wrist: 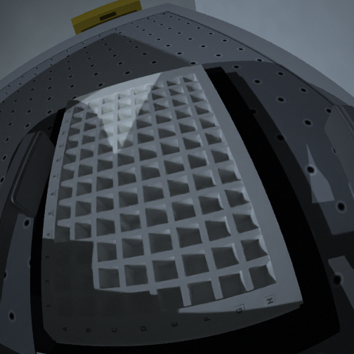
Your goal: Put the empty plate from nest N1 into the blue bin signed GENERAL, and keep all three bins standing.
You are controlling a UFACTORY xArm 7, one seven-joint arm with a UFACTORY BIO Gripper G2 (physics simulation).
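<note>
What I can see here is a plate (156, 225), and with it my own gripper (186, 120).
</note>
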